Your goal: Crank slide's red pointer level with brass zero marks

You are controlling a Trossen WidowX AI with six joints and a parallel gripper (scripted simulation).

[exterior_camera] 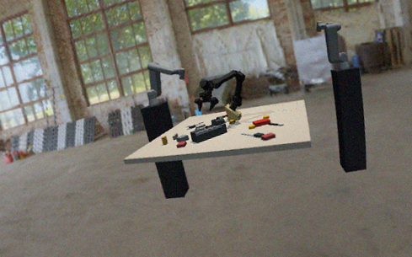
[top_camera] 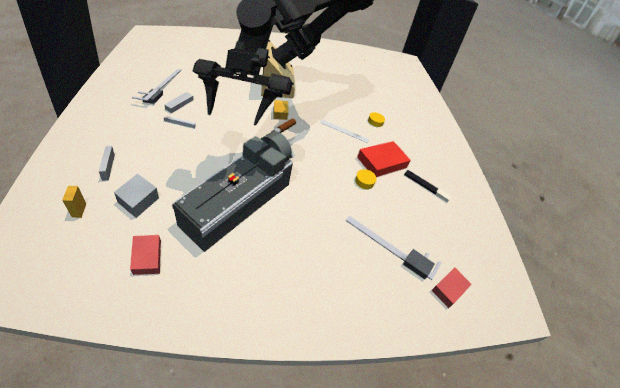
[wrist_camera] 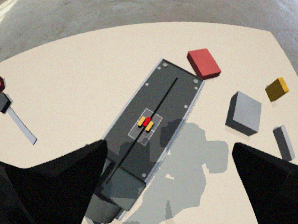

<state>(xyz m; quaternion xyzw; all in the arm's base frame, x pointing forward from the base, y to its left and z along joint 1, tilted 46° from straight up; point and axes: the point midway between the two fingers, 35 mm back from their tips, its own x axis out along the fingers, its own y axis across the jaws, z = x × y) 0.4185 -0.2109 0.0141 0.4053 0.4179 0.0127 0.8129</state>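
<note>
Right now the crank is 120 mm to the left of my gripper tip, 90 mm below it and 70 mm behind it. The rest, counted from my gripper tip: brown handle: 130 mm to the left, 90 mm behind, 80 mm below; grey cube: 210 mm to the right, 170 mm below, 30 mm ahead; red pointer: 110 mm below, 50 mm ahead.
</note>
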